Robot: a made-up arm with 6 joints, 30 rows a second.
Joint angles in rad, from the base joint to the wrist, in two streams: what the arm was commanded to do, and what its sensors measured. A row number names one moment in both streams.
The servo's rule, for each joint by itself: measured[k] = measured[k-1] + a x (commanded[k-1-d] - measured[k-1]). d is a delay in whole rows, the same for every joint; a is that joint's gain. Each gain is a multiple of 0.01, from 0.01 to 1. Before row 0 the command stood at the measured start. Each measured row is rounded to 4 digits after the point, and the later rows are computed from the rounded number. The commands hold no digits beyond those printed.
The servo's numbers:
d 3
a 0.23 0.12 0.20 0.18 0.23 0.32
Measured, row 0:
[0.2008, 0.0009, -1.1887, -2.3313, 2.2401, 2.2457]
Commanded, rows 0 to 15:
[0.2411, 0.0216, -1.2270, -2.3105, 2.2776, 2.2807]
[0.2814, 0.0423, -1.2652, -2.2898, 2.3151, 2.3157]
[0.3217, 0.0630, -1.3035, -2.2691, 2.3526, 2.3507]
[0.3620, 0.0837, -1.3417, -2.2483, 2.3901, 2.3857]
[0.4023, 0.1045, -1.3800, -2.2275, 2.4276, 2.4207]
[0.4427, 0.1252, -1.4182, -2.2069, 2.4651, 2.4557]
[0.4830, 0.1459, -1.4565, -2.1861, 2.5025, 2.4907]
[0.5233, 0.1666, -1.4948, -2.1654, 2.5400, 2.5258]
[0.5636, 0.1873, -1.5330, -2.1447, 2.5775, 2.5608]
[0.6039, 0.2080, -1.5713, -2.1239, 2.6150, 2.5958]
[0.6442, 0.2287, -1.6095, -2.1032, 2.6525, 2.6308]
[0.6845, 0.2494, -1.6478, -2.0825, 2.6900, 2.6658]
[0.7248, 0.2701, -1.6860, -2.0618, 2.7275, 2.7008]
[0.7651, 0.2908, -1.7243, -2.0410, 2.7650, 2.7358]
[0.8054, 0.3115, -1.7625, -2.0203, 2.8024, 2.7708]
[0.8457, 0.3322, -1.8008, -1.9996, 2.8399, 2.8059]
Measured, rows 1 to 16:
[0.2008, 0.0009, -1.1887, -2.3313, 2.2401, 2.2457]
[0.2008, 0.0009, -1.1887, -2.3313, 2.2401, 2.2457]
[0.2008, 0.0009, -1.1887, -2.3313, 2.2401, 2.2457]
[0.2101, 0.0034, -1.1964, -2.3276, 2.2487, 2.2569]
[0.2265, 0.0081, -1.2102, -2.3208, 2.2640, 2.2757]
[0.2484, 0.0147, -1.2289, -2.3115, 2.2844, 2.2997]
[0.2745, 0.0230, -1.2515, -2.3001, 2.3087, 2.3272]
[0.3039, 0.0328, -1.2772, -2.2870, 2.3360, 2.3571]
[0.3358, 0.0439, -1.3054, -2.2726, 2.3657, 2.3887]
[0.3697, 0.0561, -1.3356, -2.2570, 2.3972, 2.4213]
[0.4050, 0.0694, -1.3674, -2.2405, 2.4300, 2.4547]
[0.4415, 0.0835, -1.4005, -2.2233, 2.4639, 2.4887]
[0.4789, 0.0984, -1.4347, -2.2054, 2.4987, 2.5230]
[0.5169, 0.1140, -1.4697, -2.1870, 2.5341, 2.5575]
[0.5554, 0.1302, -1.5053, -2.1682, 2.5700, 2.5922]
[0.5944, 0.1470, -1.5414, -2.1490, 2.6062, 2.6270]

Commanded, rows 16 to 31:
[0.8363, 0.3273, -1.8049, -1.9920, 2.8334, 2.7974]
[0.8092, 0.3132, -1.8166, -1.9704, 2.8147, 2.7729]
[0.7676, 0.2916, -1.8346, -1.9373, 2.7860, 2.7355]
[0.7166, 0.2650, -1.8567, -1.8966, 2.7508, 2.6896]
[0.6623, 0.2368, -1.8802, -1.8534, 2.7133, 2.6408]
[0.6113, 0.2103, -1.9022, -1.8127, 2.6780, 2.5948]
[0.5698, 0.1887, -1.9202, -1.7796, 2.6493, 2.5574]
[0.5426, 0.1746, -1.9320, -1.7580, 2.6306, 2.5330]
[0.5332, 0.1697, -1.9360, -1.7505, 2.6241, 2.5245]
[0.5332, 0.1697, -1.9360, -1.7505, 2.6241, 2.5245]
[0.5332, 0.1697, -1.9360, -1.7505, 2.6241, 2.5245]
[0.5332, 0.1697, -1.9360, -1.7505, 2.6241, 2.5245]
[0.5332, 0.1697, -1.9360, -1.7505, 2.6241, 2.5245]
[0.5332, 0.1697, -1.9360, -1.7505, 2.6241, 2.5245]
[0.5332, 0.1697, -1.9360, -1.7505, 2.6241, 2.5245]
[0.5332, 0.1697, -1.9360, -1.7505, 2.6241, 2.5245]
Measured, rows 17 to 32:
[0.6337, 0.1643, -1.5780, -2.1296, 2.6427, 2.6618]
[0.6732, 0.1820, -1.6149, -2.1099, 2.6794, 2.6967]
[0.7129, 0.2000, -1.6521, -2.0900, 2.7163, 2.7316]
[0.7413, 0.2153, -1.6827, -2.0724, 2.7432, 2.7527]
[0.7569, 0.2270, -1.7095, -2.0540, 2.7596, 2.7592]
[0.7594, 0.2348, -1.7345, -2.0330, 2.7657, 2.7516]
[0.7496, 0.2384, -1.7589, -2.0084, 2.7623, 2.7318]
[0.7295, 0.2382, -1.7832, -1.9805, 2.7510, 2.7027]
[0.7023, 0.2349, -1.8070, -1.9503, 2.7342, 2.6682]
[0.6718, 0.2294, -1.8296, -1.9196, 2.7147, 2.6327]
[0.6421, 0.2228, -1.8501, -1.8905, 2.6954, 2.6008]
[0.6171, 0.2164, -1.8673, -1.8653, 2.6790, 2.5764]
[0.5978, 0.2108, -1.8810, -1.8446, 2.6664, 2.5598]
[0.5829, 0.2059, -1.8920, -1.8277, 2.6567, 2.5485]
[0.5715, 0.2016, -1.9008, -1.8138, 2.6492, 2.5408]
[0.5627, 0.1978, -1.9078, -1.8024, 2.6434, 2.5356]

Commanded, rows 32 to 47:
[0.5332, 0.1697, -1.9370, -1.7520, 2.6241, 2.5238]
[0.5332, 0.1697, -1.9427, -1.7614, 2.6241, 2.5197]
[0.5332, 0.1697, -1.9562, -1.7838, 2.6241, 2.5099]
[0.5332, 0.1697, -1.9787, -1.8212, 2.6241, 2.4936]
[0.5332, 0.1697, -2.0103, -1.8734, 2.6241, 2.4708]
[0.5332, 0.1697, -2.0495, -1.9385, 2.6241, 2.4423]
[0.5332, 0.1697, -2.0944, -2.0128, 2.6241, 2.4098]
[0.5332, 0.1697, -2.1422, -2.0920, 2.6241, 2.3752]
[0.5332, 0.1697, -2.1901, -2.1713, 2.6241, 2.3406]
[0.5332, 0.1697, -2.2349, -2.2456, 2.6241, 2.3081]
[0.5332, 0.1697, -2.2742, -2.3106, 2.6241, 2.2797]
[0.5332, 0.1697, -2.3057, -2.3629, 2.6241, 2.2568]
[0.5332, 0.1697, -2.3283, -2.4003, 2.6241, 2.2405]
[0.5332, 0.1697, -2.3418, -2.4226, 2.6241, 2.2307]
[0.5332, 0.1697, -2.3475, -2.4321, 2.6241, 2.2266]
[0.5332, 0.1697, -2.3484, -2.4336, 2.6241, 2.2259]
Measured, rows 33 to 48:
[0.5559, 0.1944, -1.9134, -1.7931, 2.6390, 2.5320]
[0.5507, 0.1914, -1.9179, -1.7854, 2.6356, 2.5296]
[0.5467, 0.1888, -1.9215, -1.7791, 2.6330, 2.5280]
[0.5436, 0.1865, -1.9246, -1.7742, 2.6310, 2.5267]
[0.5412, 0.1845, -1.9282, -1.7719, 2.6294, 2.5245]
[0.5394, 0.1827, -1.9338, -1.7740, 2.6282, 2.5198]
[0.5380, 0.1811, -1.9428, -1.7825, 2.6273, 2.5114]
[0.5369, 0.1797, -1.9563, -1.7989, 2.6266, 2.4984]
[0.5360, 0.1785, -1.9749, -1.8240, 2.6260, 2.4804]
[0.5354, 0.1774, -1.9988, -1.8580, 2.6256, 2.4578]
[0.5349, 0.1765, -2.0275, -1.9001, 2.6253, 2.4314]
[0.5345, 0.1757, -2.0600, -1.9489, 2.6250, 2.4023]
[0.5342, 0.1750, -2.0950, -2.0023, 2.6248, 2.3722]
[0.5340, 0.1744, -2.1308, -2.0578, 2.6246, 2.3426]
[0.5338, 0.1738, -2.1658, -2.1127, 2.6245, 2.3151]
[0.5337, 0.1733, -2.1983, -2.1645, 2.6244, 2.2912]

